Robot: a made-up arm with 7 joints.
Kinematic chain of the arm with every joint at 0, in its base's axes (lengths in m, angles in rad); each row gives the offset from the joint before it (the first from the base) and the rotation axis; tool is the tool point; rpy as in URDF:
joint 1: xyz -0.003 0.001 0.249 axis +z
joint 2: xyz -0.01 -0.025 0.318 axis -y
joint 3: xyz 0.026 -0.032 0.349 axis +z
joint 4: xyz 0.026 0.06 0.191 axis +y
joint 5: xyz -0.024 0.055 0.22 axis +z
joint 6: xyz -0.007 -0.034 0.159 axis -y
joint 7: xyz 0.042 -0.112 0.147 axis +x
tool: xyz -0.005 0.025 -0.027 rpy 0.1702 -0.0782 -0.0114
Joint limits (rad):
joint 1: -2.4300..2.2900
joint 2: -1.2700..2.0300
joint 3: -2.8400..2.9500
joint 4: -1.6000..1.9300
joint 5: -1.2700..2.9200
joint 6: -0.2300..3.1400
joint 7: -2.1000..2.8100
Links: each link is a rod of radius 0.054 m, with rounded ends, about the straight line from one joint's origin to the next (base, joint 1, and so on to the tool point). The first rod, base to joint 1, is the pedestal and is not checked.
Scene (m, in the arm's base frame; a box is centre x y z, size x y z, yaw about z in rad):
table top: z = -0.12
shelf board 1: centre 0.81 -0.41 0 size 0.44 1.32 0.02 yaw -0.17
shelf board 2: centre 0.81 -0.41 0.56 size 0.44 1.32 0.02 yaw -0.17
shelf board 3: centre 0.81 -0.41 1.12 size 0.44 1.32 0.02 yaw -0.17
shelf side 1: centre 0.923 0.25 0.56 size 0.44 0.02 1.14 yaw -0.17
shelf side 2: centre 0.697 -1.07 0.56 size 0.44 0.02 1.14 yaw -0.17
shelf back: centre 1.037 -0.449 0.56 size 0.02 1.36 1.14 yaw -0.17
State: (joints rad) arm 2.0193 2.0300 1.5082 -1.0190 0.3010 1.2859 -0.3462
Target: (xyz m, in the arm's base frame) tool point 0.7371 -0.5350 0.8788
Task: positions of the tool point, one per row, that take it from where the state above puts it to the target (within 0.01 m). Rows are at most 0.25 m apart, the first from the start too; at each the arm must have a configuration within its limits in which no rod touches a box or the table.
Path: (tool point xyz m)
1: 0.5499 -0.3808 0.2899
2: 0.3890 -0.3407 0.2946
3: 0.4261 -0.4505 0.4579
4: 0.4358 -0.5003 0.6624
5: 0.4145 -0.4796 0.8788
6: 0.5333 -0.5177 0.8861
7: 0.6430 -0.5361 0.8842
8: 0.7371 -0.5350 0.8788

